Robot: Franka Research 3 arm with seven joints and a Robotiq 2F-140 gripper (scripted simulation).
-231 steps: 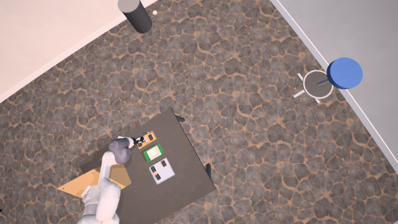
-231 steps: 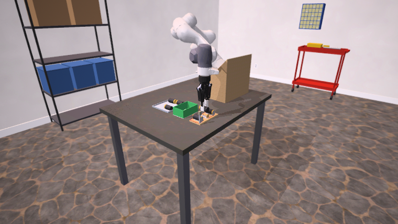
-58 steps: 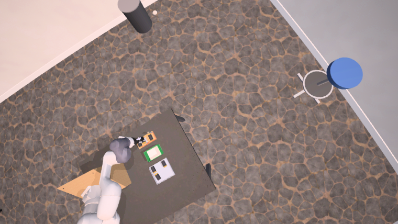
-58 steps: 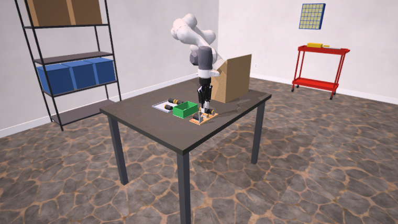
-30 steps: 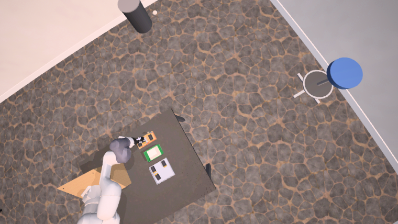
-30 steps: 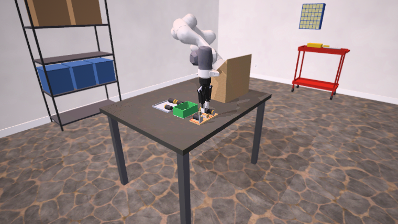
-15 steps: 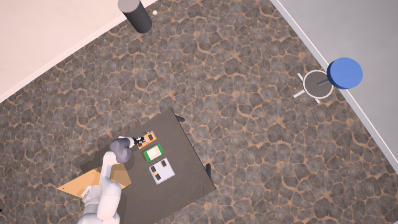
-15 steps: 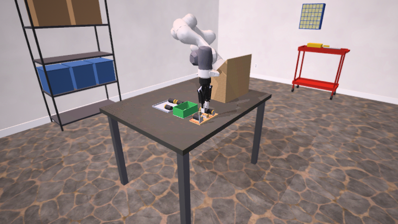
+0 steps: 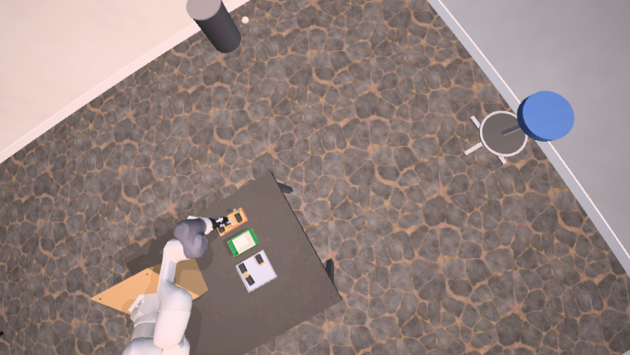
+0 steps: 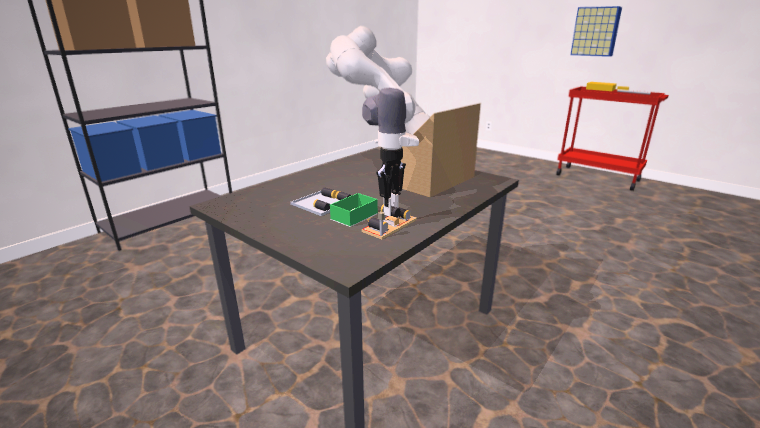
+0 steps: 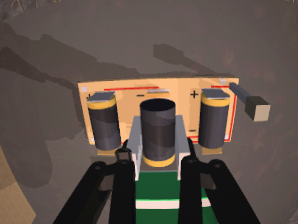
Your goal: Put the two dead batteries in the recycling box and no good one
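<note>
The bulb lies 90 mm ahead of my hand and 20 mm to the left of it. Also, from my hand: white tray 30 mm behind, 340 mm to the right, 80 mm below; green recycling box 10 mm ahead, 160 mm to the right, 70 mm below.
</note>
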